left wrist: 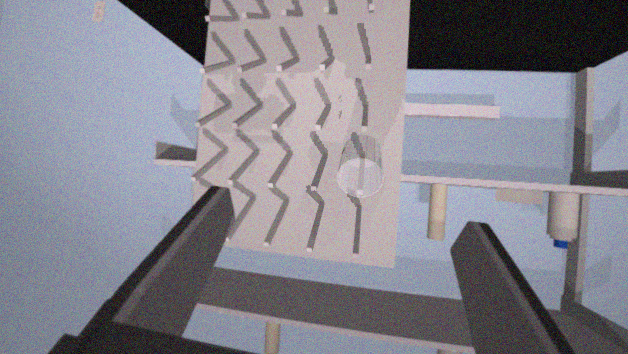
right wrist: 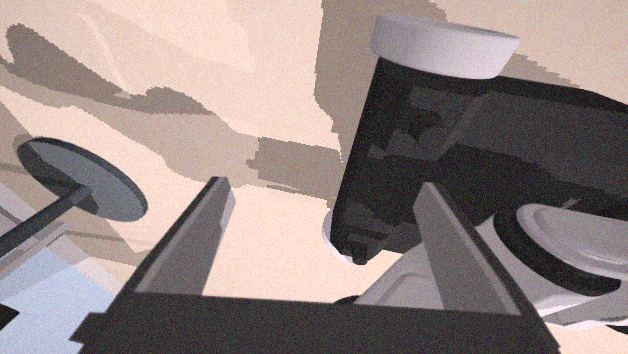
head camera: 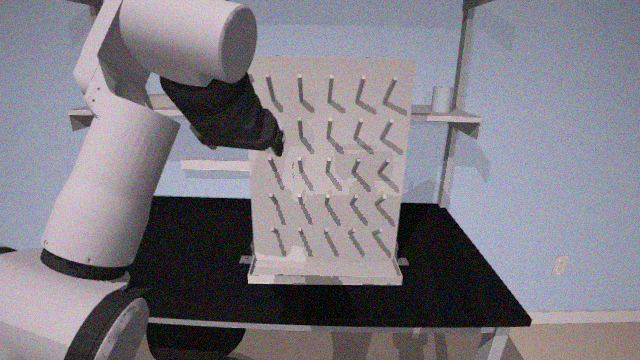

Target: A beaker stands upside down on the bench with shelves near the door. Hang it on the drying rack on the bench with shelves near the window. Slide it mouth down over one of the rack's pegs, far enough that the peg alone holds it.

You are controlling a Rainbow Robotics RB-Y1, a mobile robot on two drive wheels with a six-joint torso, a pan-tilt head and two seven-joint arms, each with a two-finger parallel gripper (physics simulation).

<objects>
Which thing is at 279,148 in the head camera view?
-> My left gripper.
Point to a drip tray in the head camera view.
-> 261,272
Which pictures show my right gripper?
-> The right wrist view only.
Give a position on a bench with shelves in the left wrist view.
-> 576,44
</objects>
